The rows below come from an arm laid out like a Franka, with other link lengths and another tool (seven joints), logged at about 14 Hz.
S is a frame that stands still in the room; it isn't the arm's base.
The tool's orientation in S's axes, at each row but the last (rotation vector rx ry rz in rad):
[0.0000, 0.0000, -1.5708]
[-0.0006, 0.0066, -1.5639]
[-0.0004, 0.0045, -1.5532]
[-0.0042, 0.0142, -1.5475]
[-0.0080, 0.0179, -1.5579]
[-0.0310, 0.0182, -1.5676]
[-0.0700, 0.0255, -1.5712]
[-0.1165, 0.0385, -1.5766]
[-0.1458, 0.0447, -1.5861]
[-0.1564, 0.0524, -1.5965]
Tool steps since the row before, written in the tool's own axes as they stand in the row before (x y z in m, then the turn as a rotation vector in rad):
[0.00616, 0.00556, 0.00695, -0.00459, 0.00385, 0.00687]
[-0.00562, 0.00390, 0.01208, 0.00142, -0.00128, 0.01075]
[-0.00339, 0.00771, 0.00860, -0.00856, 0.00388, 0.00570]
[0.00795, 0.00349, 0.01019, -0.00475, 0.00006, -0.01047]
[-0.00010, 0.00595, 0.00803, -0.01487, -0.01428, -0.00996]
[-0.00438, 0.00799, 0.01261, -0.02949, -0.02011, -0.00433]
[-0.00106, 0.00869, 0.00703, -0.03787, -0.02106, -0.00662]
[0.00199, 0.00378, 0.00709, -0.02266, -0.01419, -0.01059]
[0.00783, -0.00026, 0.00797, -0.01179, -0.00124, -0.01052]
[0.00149, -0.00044, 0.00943, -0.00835, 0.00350, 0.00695]
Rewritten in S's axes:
[0.00556, -0.00616, 0.00695, 0.00385, 0.00459, 0.00687]
[0.00392, 0.00560, 0.01208, -0.00122, -0.00147, 0.01075]
[0.00768, 0.00350, 0.00858, 0.00375, 0.00861, 0.00571]
[0.00379, -0.00793, 0.01010, -0.00017, 0.00482, -0.01044]
[0.00608, 0.00013, 0.00793, -0.01463, 0.01475, -0.00963]
[0.00837, 0.00451, 0.01232, -0.02033, 0.02939, -0.00394]
[0.00910, 0.00124, 0.00646, -0.02142, 0.03771, -0.00640]
[0.00445, -0.00168, 0.00677, -0.01505, 0.02225, -0.01026]
[0.00060, -0.00731, 0.00844, -0.00234, 0.01113, -0.01104]
[0.00078, -0.00087, 0.00949, 0.00459, 0.00866, 0.00585]

